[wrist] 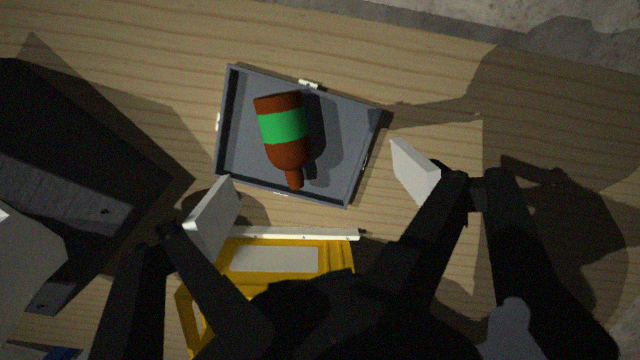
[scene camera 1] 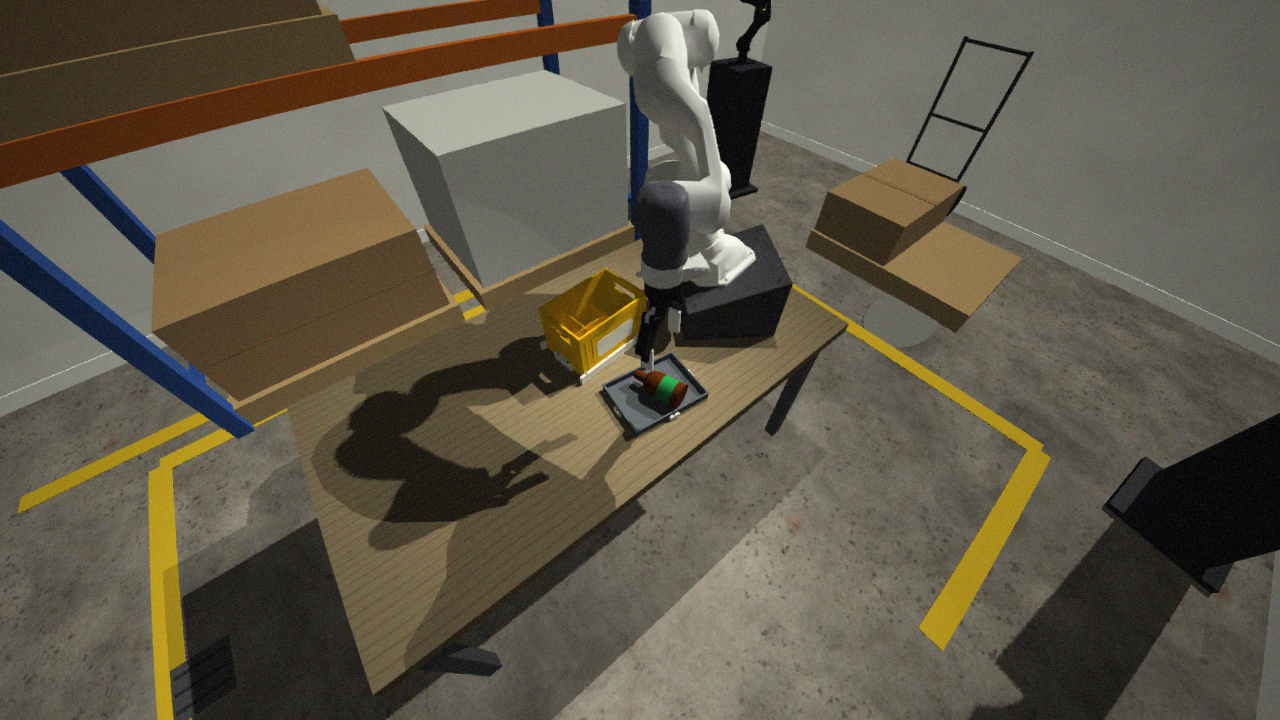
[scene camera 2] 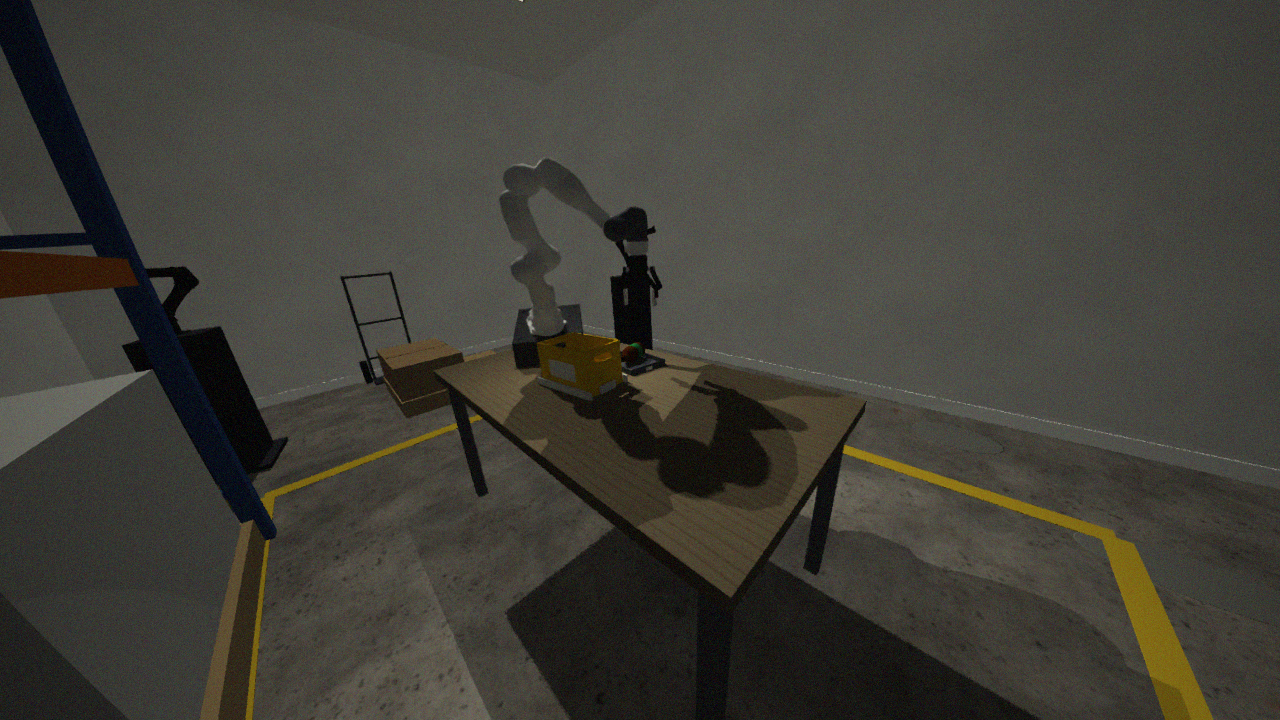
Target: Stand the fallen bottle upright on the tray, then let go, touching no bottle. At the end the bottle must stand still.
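Note:
A brown bottle with a green band lies on its side in the grey tray. Its neck points toward the yellow crate's side of the tray and its base toward the opposite rim. My gripper is open and empty, above table height. In the wrist view its two pale pads stand wide apart, left and right of the bottle's neck end, with the bottle beyond them. In scene camera 2 the crate partly hides the tray.
A yellow crate with a white strip along its foot stands close beside the tray. The black block under the arm's base stands on the table. The table's edge runs beyond the tray, opposite the crate.

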